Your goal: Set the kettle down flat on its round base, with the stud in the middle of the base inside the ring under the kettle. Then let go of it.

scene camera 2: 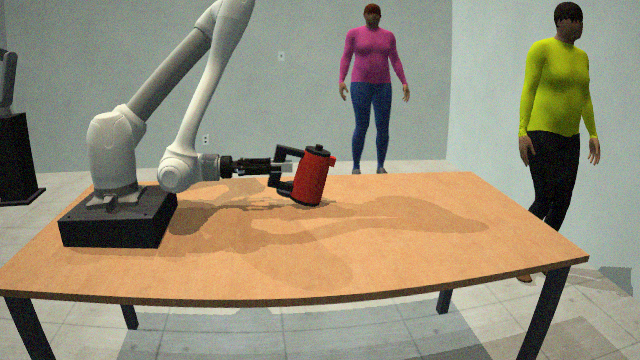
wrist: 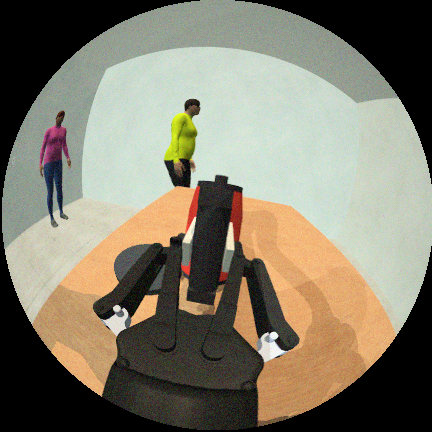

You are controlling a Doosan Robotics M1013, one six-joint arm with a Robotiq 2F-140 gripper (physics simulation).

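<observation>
The red kettle is tilted in the scene view, its top leaning right, away from the arm. My gripper is shut on its black handle, with one light pad on each side. The round dark base lies on the table, left of the kettle in the wrist view and partly behind handle and kettle in the scene view. The gripper's left linkage covers part of it. Its stud and the ring under the kettle are hidden. The gap under the kettle is hard to judge.
The wooden table carries the arm's black mounting block at its left. A person in yellow-green stands beyond the table's right end. A person in pink stands behind the table.
</observation>
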